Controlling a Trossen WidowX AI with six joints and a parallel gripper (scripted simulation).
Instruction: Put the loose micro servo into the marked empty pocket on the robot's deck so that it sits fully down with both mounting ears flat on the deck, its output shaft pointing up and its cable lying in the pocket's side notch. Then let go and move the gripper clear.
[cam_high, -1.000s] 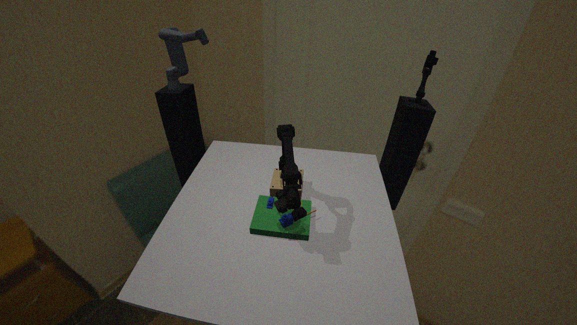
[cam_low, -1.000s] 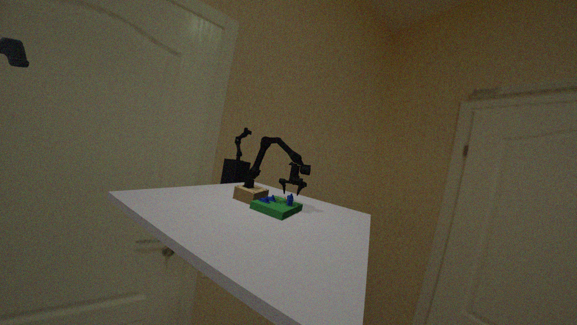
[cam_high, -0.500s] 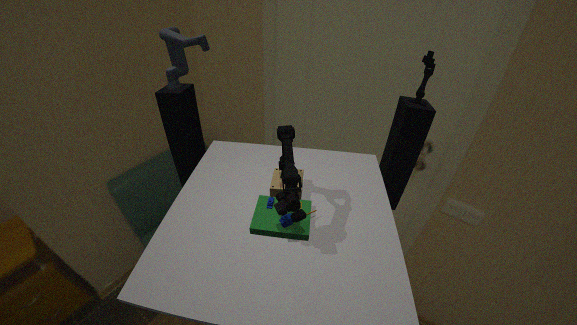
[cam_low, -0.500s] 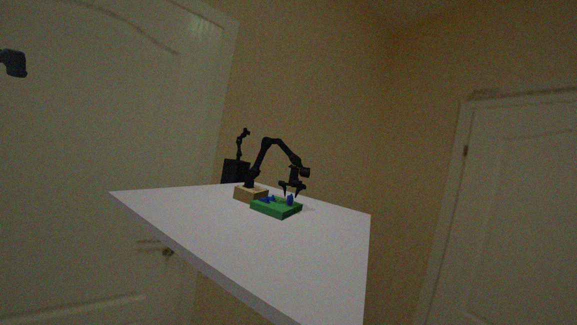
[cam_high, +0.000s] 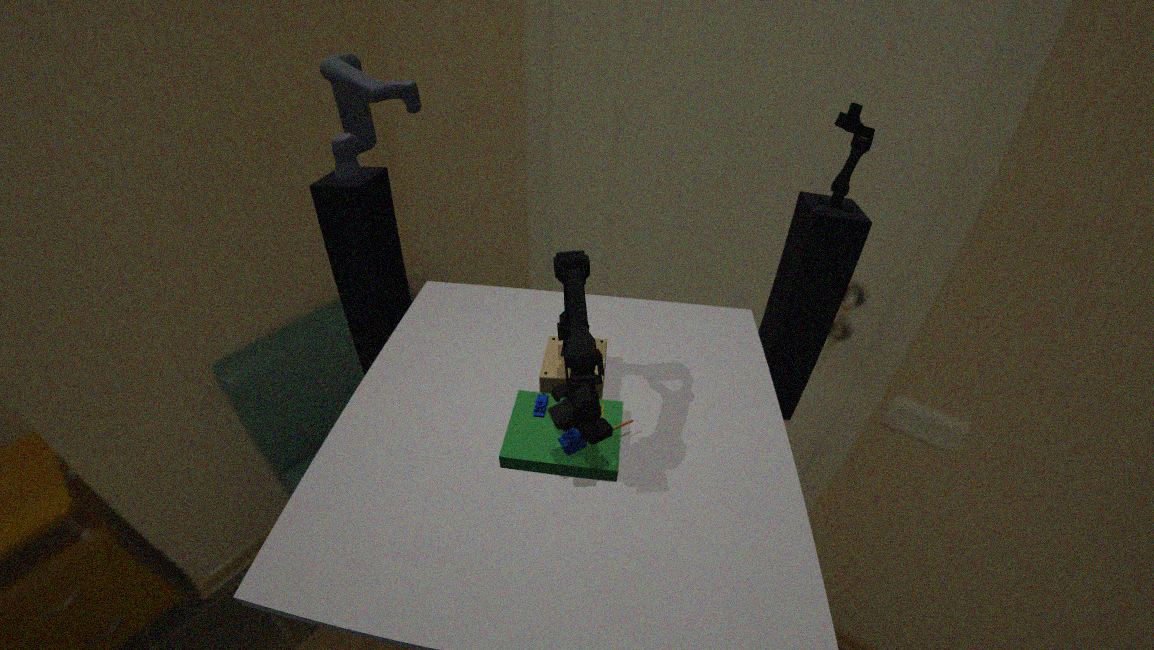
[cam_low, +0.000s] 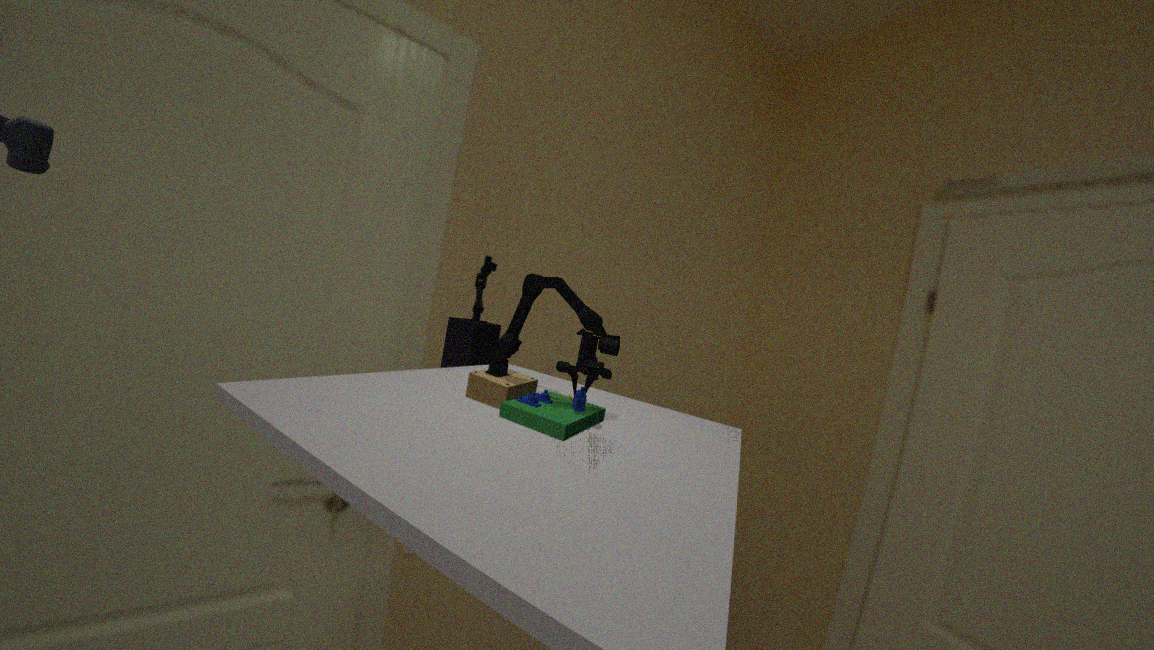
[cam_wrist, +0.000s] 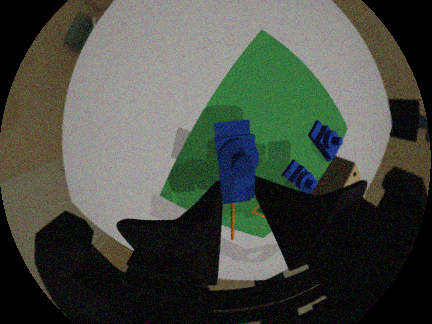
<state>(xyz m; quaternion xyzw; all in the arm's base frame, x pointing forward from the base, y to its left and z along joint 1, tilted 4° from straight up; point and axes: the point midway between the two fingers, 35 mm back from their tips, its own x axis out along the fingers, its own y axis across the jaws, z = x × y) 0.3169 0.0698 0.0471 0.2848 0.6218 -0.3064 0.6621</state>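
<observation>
The green deck is 7 cm below my gripper tip, 5 cm to the right of it and 1 cm behind it.
</observation>
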